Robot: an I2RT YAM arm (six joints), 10 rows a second.
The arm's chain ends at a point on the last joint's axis. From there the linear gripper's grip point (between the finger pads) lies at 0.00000 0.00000 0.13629 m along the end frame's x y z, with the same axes.
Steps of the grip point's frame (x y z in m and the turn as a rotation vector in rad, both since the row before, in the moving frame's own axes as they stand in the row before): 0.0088, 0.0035, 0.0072, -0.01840, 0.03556, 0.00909; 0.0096, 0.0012, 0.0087, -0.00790, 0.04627, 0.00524; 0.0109, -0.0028, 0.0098, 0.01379, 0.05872, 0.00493; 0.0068, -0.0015, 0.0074, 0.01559, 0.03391, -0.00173; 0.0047, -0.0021, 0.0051, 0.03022, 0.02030, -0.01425; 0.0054, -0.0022, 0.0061, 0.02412, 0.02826, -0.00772; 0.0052, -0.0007, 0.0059, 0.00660, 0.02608, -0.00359
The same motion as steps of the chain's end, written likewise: 0.0040, 0.0010, 0.0073, -0.01840, 0.03556, 0.00909; 0.0033, 0.0001, 0.0089, -0.00790, 0.04627, 0.00524; 0.0029, -0.0009, 0.0100, 0.01379, 0.05872, 0.00493; 0.0022, 0.0006, 0.0075, 0.01559, 0.03391, -0.00173; 0.0020, 0.0020, 0.0052, 0.03022, 0.02030, -0.01425; 0.0016, 0.0011, 0.0062, 0.02412, 0.02826, -0.00772; 0.0016, 0.0002, 0.0059, 0.00660, 0.02608, -0.00359
